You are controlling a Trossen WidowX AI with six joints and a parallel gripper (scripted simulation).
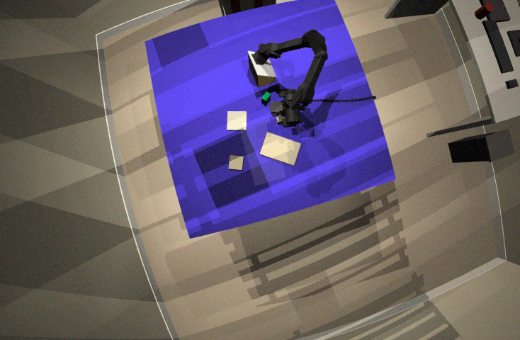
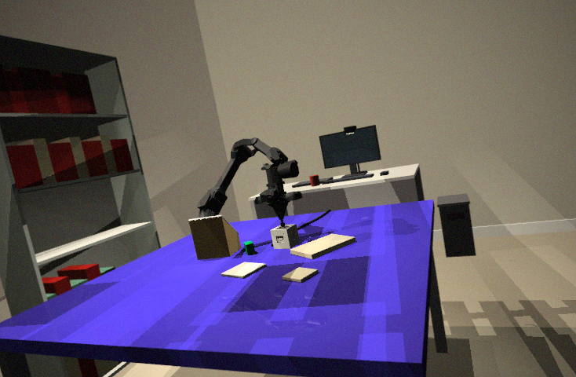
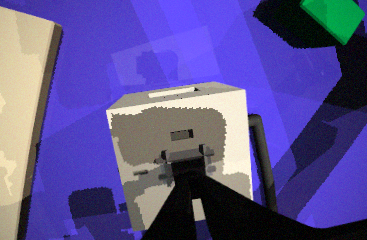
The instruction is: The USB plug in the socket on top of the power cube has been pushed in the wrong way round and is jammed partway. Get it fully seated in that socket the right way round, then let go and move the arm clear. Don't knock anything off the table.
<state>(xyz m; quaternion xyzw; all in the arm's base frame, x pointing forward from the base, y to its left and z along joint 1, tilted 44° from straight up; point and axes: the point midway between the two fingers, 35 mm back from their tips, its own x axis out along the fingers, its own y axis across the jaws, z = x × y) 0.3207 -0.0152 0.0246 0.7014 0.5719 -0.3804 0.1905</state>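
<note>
My gripper tip is 20 mm above the dark USB plug. From my gripper tip the other things lie so: large flat tan board (160 mm ahead, 100 mm below, 90 mm to the right); small green block (140 mm behind, 90 mm below, 40 mm to the right); USB socket (40 mm below).
</note>
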